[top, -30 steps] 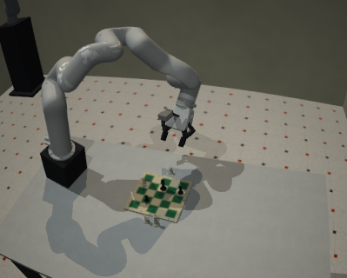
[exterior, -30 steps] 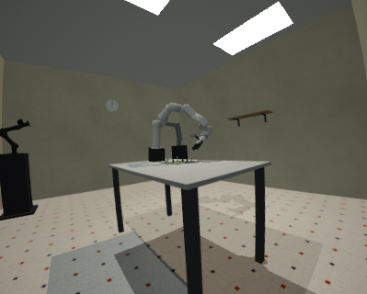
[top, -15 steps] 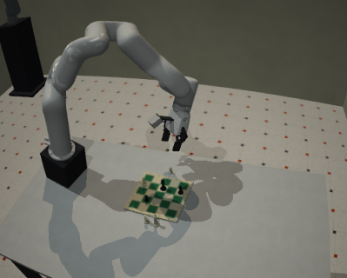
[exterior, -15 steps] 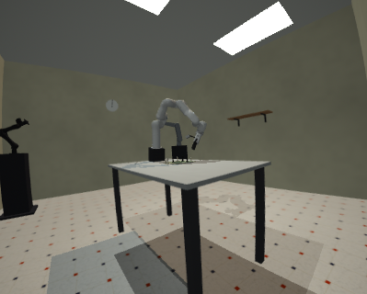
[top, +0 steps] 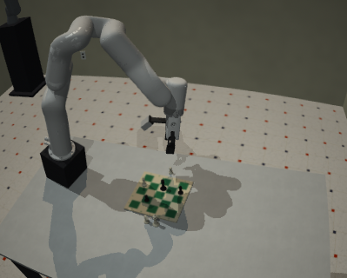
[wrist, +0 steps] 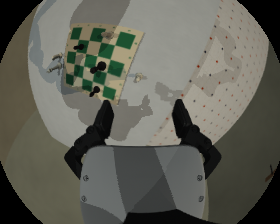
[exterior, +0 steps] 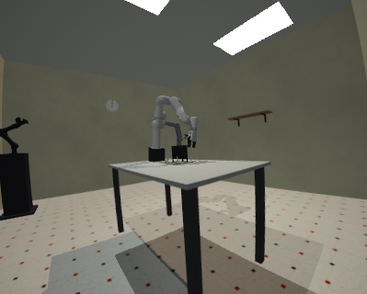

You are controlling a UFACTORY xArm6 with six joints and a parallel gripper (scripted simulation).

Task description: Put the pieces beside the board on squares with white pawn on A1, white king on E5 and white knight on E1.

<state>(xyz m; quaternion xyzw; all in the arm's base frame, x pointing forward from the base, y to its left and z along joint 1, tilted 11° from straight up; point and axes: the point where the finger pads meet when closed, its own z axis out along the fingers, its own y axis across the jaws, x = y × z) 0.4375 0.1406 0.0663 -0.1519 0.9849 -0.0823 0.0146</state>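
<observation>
The chessboard is 10 mm behind my hand, 160 mm to the right of it and 140 mm below it.
</observation>
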